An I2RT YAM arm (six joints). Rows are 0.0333 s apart.
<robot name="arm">
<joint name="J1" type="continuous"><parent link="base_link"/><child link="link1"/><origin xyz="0 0 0.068"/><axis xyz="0 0 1"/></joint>
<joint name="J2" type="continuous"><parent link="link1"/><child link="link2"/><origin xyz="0.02 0.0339 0.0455" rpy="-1.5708 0 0"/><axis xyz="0 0 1"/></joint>
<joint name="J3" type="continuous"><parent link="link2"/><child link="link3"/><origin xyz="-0.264 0 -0.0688" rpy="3.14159 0 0"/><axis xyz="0 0 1"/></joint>
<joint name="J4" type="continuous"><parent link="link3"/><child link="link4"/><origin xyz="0.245 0.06 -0.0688"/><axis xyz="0 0 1"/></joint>
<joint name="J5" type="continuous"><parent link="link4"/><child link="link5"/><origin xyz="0.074 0.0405 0.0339" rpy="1.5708 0 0"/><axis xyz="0 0 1"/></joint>
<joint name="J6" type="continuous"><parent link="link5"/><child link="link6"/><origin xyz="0.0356 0 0.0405" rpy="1.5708 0 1.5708"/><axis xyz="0 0 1"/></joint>
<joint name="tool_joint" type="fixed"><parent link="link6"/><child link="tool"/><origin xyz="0 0 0" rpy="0 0 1.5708"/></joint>
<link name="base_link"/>
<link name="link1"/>
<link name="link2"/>
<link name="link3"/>
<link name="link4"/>
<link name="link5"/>
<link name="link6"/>
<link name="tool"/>
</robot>
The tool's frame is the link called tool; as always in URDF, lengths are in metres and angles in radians. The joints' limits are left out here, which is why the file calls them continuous.
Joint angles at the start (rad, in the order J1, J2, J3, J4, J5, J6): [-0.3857, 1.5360, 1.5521, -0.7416, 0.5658, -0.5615]
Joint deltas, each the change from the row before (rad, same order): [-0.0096, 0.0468, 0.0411, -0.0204, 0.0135, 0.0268]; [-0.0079, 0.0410, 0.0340, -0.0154, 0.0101, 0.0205]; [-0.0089, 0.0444, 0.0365, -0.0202, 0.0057, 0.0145]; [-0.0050, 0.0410, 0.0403, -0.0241, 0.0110, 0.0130]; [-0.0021, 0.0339, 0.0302, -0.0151, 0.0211, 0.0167]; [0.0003, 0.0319, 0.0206, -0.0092, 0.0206, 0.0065]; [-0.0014, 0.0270, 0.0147, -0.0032, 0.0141, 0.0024]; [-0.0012, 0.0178, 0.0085, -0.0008, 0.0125, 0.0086]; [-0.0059, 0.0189, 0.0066, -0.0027, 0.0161, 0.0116]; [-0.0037, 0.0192, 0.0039, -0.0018, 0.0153, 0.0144]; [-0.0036, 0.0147, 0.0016, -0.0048, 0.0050, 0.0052]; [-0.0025, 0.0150, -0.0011, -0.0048, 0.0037, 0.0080]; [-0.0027, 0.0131, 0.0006, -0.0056, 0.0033, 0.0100]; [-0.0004, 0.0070, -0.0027, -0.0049, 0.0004, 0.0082]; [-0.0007, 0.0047, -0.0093, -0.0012, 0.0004, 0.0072]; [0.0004, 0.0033, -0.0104, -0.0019, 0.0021, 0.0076]
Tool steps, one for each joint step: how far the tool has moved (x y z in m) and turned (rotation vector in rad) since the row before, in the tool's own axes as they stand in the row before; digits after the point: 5 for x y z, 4 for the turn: [-0.00510, -0.00063, 0.01034, 0.0043, 0.0324, 0.0181]; [-0.00449, 0.00024, 0.00946, 0.0028, 0.0267, 0.0127]; [-0.00445, 0.00087, 0.01051, -0.0026, 0.0293, 0.0040]; [-0.00495, 0.00048, 0.00802, 0.0021, 0.0267, 0.0020]; [-0.00419, 0.00120, 0.00683, 0.0125, 0.0248, 0.0071]; [-0.00365, 0.00345, 0.00733, 0.0109, 0.0238, -0.0059]; [-0.00295, 0.00313, 0.00701, 0.0076, 0.0183, -0.0062]; [-0.00182, 0.00217, 0.00488, 0.0081, 0.0135, 0.0031]; [-0.00065, 0.00162, 0.00668, 0.0115, 0.0217, 0.0057]; [-0.00074, 0.00301, 0.00669, 0.0096, 0.0210, 0.0057]; [-0.00005, 0.00283, 0.00551, 0.0001, 0.0170, -0.0042]; [0.00011, 0.00388, 0.00578, -0.0022, 0.0178, -0.0041]; [0.00007, 0.00294, 0.00490, -0.0016, 0.0158, -0.0002]; [0.00046, 0.00265, 0.00285, -0.0038, 0.0106, -0.0012]; [0.00123, 0.00320, 0.00329, -0.0038, 0.0112, -0.0024]; [0.00142, 0.00331, 0.00273, -0.0026, 0.0114, -0.0029]
